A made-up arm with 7 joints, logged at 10 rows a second.
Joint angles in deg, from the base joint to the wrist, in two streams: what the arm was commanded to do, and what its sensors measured. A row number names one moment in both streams.
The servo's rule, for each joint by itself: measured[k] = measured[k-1] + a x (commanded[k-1-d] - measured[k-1]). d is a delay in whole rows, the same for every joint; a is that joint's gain. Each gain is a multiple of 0.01, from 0.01 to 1. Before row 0 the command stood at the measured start. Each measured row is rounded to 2 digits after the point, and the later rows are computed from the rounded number. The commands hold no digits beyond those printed.
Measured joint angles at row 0:
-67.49, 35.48, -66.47, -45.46, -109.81, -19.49, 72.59
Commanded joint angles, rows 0 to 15:
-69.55, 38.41, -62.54, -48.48, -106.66, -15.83, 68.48
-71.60, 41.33, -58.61, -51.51, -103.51, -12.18, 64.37
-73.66, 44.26, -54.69, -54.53, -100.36, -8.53, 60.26
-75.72, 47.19, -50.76, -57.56, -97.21, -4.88, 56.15
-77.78, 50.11, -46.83, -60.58, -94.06, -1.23, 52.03
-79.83, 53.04, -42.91, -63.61, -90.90, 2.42, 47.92
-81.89, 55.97, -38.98, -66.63, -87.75, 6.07, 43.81
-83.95, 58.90, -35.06, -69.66, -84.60, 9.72, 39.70
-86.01, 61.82, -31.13, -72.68, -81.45, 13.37, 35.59
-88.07, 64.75, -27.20, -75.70, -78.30, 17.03, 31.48
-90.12, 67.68, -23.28, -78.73, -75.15, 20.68, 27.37
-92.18, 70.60, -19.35, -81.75, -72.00, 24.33, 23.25
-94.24, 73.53, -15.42, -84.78, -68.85, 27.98, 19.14
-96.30, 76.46, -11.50, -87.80, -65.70, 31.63, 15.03
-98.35, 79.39, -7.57, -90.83, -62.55, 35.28, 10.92
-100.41, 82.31, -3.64, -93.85, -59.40, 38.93, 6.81
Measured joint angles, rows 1 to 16:
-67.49, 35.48, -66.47, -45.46, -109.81, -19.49, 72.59
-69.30, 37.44, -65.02, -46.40, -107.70, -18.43, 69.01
-71.32, 40.05, -62.65, -47.98, -104.89, -16.62, 64.97
-73.38, 42.87, -59.70, -50.01, -101.85, -14.27, 60.87
-75.44, 45.76, -56.39, -52.35, -98.74, -11.55, 56.76
-77.50, 48.67, -52.85, -54.90, -95.60, -8.56, 52.64
-79.55, 51.60, -49.17, -57.60, -92.45, -5.38, 48.53
-81.61, 54.53, -45.40, -60.40, -89.30, -2.06, 44.42
-83.67, 57.46, -41.57, -63.27, -86.15, 1.36, 40.31
-85.73, 60.38, -37.71, -66.19, -83.00, 4.84, 36.20
-87.79, 63.31, -33.82, -69.14, -79.85, 8.38, 32.09
-89.84, 66.24, -29.92, -72.11, -76.70, 11.95, 27.98
-91.90, 69.16, -26.01, -75.10, -73.55, 15.54, 23.86
-93.96, 72.09, -22.09, -78.10, -70.40, 19.15, 19.75
-96.02, 75.02, -18.17, -81.11, -67.25, 22.77, 15.64
-98.07, 77.95, -14.25, -84.12, -64.10, 26.40, 11.53
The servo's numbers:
d 1
a 0.88 0.67 0.37 0.31 0.67 0.29 0.87

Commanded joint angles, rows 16 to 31:
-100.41, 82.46, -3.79, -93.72, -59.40, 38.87, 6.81
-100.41, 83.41, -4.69, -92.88, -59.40, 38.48, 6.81
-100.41, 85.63, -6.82, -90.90, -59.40, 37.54, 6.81
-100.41, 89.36, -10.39, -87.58, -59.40, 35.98, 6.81
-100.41, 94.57, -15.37, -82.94, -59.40, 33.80, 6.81
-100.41, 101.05, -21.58, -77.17, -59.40, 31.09, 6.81
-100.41, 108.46, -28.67, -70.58, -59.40, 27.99, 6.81
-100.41, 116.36, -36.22, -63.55, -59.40, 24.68, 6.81
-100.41, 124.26, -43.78, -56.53, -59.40, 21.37, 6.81
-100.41, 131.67, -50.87, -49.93, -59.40, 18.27, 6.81
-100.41, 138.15, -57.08, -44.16, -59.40, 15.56, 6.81
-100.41, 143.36, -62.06, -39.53, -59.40, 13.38, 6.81
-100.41, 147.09, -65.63, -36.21, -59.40, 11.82, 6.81
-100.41, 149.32, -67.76, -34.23, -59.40, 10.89, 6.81
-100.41, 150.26, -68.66, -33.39, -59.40, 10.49, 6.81
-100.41, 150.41, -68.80, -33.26, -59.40, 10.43, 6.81
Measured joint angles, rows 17 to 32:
-100.13, 80.87, -10.32, -87.14, -60.95, 30.03, 7.42
-100.38, 81.94, -7.90, -89.18, -59.91, 32.59, 6.89
-100.41, 82.92, -6.71, -90.33, -59.57, 34.30, 6.82
-100.41, 84.74, -6.75, -90.51, -59.46, 35.24, 6.81
-100.41, 87.84, -8.10, -89.60, -59.42, 35.45, 6.81
-100.41, 92.35, -10.79, -87.54, -59.41, 34.97, 6.81
-100.41, 98.18, -14.78, -84.33, -59.40, 33.84, 6.81
-100.41, 105.07, -19.92, -80.07, -59.40, 32.14, 6.81
-100.41, 112.63, -25.95, -74.95, -59.40, 29.98, 6.81
-100.41, 120.42, -32.55, -69.24, -59.40, 27.48, 6.81
-100.41, 127.96, -39.33, -63.25, -59.40, 24.81, 6.81
-100.41, 134.79, -45.90, -57.33, -59.40, 22.13, 6.81
-100.41, 140.53, -51.88, -51.81, -59.40, 19.59, 6.81
-100.41, 144.93, -56.97, -46.97, -59.40, 17.34, 6.81
-100.41, 147.87, -60.96, -43.02, -59.40, 15.47, 6.81
-100.41, 149.47, -63.81, -40.03, -59.40, 14.03, 6.81

